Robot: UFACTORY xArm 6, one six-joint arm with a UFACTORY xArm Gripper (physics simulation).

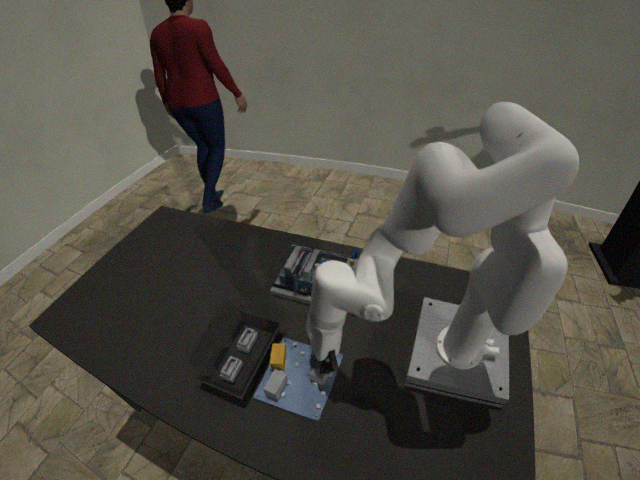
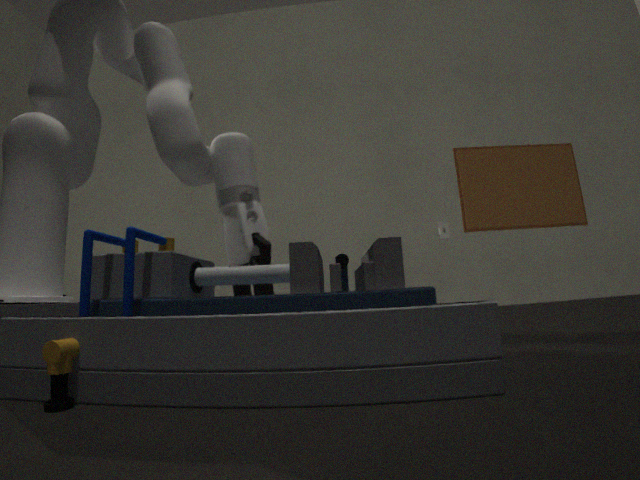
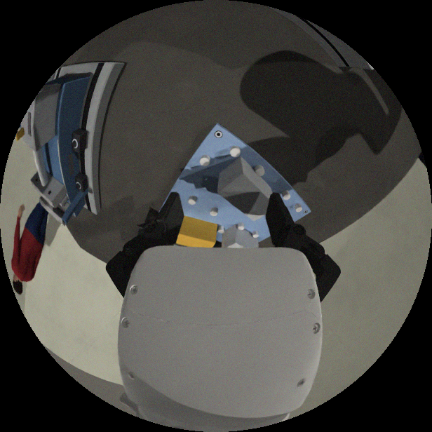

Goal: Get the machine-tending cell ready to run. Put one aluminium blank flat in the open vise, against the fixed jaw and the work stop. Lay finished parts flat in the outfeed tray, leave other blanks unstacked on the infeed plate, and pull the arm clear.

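Places are measured from the arm's base along level axes (x left, y down, z back), in centimetres.
Pixels of known places: gripper, fingertip midpoint: [image 1: 319, 355]; arm's base, origin of the base link: [image 1: 459, 347] [image 2: 27, 304].
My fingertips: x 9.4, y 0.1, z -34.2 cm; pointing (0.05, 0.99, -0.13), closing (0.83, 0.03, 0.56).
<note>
For each thing: its middle in the pictures, then the offset to it from my fingertips. "*": a spot on its surface instead.
- blue infeed plate, body centre: [image 1: 299, 376] dx +4.6, dy +5.0, dz -4.3 cm
- yellow block, body centre: [image 1: 278, 356] dx +1.5, dy +2.8, dz -10.7 cm
- black outfeed tray, surface spot: [image 1: 223, 391] * dx +15.5, dy +1.2, dz -19.6 cm
- vise's movable jaw, surface spot: [image 2: 306, 267] * dx -33.2, dy -2.4, dz -10.3 cm
- vise base, body centre: [image 2: 262, 307] [image 1: 325, 272] dx -28.4, dy +0.5, dz -6.3 cm
- yellow-topped post, surface spot: [image 2: 61, 356] * dx -38.7, dy +2.5, dz +3.2 cm
My gripper [image 1: 323, 373] [image 2: 253, 289] [image 3: 224, 203] is open and empty above the blue infeed plate [image 1: 305, 405] [image 3: 212, 146]. A grey blank [image 1: 318, 379] [image 3: 245, 185] lies on the plate below and between the spread fingers; its exact tilt is unclear. Another grey blank [image 1: 275, 385] [image 3: 240, 237] lies apart from it, near the tray side. A yellow block [image 1: 278, 356] [image 3: 198, 232] is also on the plate. Two slotted grey parts [image 1: 247, 339] [image 1: 231, 368] lie apart in the black outfeed tray [image 1: 223, 392]. The vise's movable jaw [image 2: 306, 267] and fixed jaw [image 2: 387, 263] stand apart, with no blank visible between them.
White pins stand around the blanks on the plate. The tray adjoins the plate. The vise base [image 2: 258, 338] [image 3: 107, 135] is across the table, with blue bent bars [image 2: 129, 273] at one end. A yellow-topped post [image 2: 61, 356] stands beside it. A person [image 1: 188, 67] stands beyond the table.
</note>
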